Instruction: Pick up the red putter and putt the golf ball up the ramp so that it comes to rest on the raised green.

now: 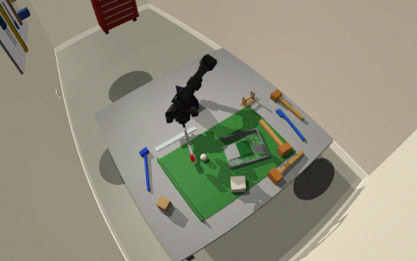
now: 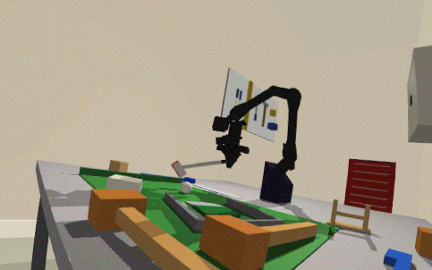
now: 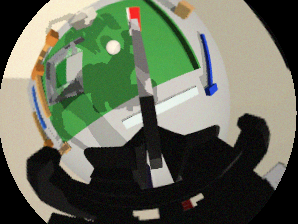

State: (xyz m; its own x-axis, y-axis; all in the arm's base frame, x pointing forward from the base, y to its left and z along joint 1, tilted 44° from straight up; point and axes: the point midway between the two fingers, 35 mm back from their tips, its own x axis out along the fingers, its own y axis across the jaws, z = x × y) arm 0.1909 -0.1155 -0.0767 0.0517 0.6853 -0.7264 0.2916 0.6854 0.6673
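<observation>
My gripper tip is now 12 cm above the pale strip, 7 cm to the left of it and 1 cm past it. From my gripper tip the other things lie so: red putter: 11 cm ahead, 3 cm to the right; green mat: 29 cm ahead, 13 cm to the left, 12 cm below; white golf ball: 22 cm ahead, 9 cm below.
</observation>
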